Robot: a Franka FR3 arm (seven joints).
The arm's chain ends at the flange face. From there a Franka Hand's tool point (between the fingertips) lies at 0.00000 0.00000 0.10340 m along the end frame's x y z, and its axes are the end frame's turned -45 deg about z.
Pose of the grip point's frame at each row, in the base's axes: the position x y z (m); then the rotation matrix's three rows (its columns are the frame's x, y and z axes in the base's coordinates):
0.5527, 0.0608, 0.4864; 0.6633, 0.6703, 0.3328; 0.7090, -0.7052, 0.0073; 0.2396, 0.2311, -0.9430
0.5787, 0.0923, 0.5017; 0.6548, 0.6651, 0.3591; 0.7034, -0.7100, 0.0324; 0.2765, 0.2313, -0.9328
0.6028, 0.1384, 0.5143; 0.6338, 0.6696, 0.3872; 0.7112, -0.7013, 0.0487; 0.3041, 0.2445, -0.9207
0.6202, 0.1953, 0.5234; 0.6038, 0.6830, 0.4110; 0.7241, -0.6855, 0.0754; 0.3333, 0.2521, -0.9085
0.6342, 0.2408, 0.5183; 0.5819, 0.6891, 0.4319; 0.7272, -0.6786, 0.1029; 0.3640, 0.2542, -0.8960
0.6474, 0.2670, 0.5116; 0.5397, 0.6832, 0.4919; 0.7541, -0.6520, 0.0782; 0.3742, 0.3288, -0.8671
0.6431, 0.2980, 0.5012; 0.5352, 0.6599, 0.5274; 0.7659, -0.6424, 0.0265; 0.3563, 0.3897, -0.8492
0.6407, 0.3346, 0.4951; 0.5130, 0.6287, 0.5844; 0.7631, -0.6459, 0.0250; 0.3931, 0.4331, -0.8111
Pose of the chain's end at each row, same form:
0.5183, 0.0600, 0.5839; 0.9430, 0.0049, 0.3328; 0.0027, -1.0000, 0.0073; 0.3328, -0.0060, -0.9430
0.5416, 0.0889, 0.5982; 0.9333, 0.0073, 0.3591; -0.0047, -0.9994, 0.0324; 0.3591, -0.0320, -0.9328
0.5628, 0.1334, 0.6095; 0.9216, 0.0253, 0.3872; 0.0070, -0.9988, 0.0487; 0.3879, -0.0421, -0.9207
0.5777, 0.1875, 0.6173; 0.9099, 0.0560, 0.4110; 0.0273, -0.9967, 0.0754; 0.4139, -0.0574, -0.9085
0.5895, 0.2302, 0.6109; 0.8987, 0.0758, 0.4319; 0.0344, -0.9941, 0.1029; 0.4371, -0.0776, -0.8960
0.5965, 0.2589, 0.6013; 0.8647, 0.1015, 0.4919; 0.0722, -0.9943, 0.0782; 0.4971, -0.0321, -0.8671
0.5886, 0.2953, 0.5890; 0.8451, 0.0882, 0.5274; 0.0873, -0.9958, 0.0265; 0.5275, 0.0236, -0.8492
0.5803, 0.3320, 0.5790; 0.8073, 0.0818, 0.5844; 0.0829, -0.9963, 0.0250; 0.5842, 0.0283, -0.8111

